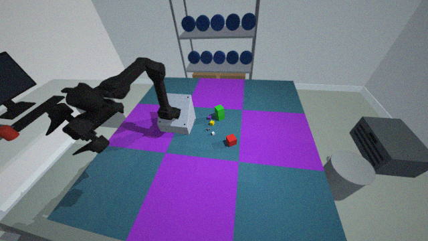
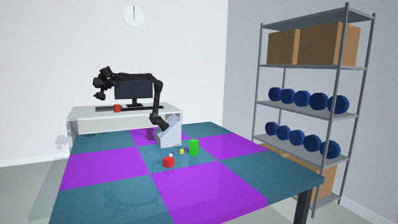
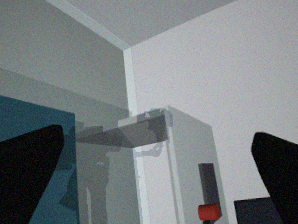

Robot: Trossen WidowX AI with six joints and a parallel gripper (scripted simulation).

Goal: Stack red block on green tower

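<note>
Right now the red block is 460 mm ahead of my gripper tip, 440 mm to the left of it and 380 mm below it. Round my gripper tip: small yellow block: 560 mm to the left, 390 mm below, 300 mm ahead; then white block: 480 mm to the left, 400 mm below, 330 mm ahead; then grey block: 500 mm to the left, 400 mm below, 290 mm ahead.
</note>
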